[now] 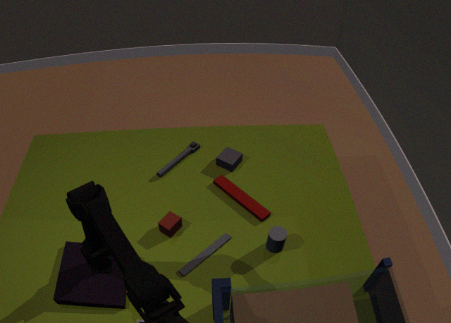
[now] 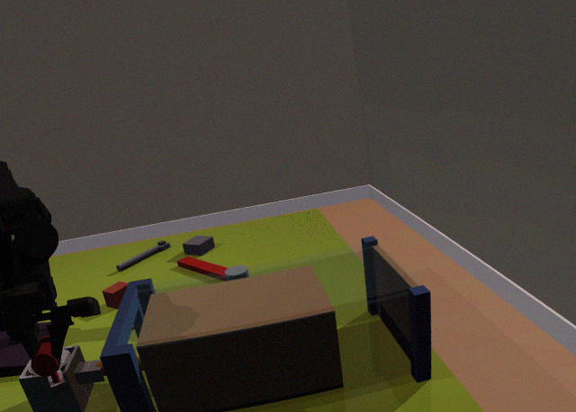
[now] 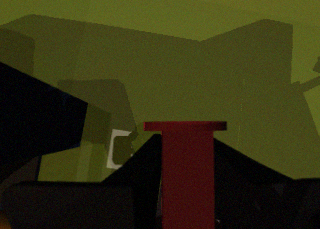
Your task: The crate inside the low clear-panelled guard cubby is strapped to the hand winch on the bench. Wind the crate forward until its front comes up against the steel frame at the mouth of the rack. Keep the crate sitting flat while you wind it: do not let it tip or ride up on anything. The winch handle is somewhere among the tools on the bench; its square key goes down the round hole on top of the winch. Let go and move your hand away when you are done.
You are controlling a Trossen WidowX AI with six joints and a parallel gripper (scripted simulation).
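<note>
The red crank grip is 2 cm to the left of my gripper tip. Also, from my gripper tip: winch handle (5 cm to the left, 3 cm below, 1 cm behind); blue steel frame (12 cm ahead, 9 cm to the left, 3 cm below); grey winch (10 cm to the left, 10 cm below, 5 cm behind).
</note>
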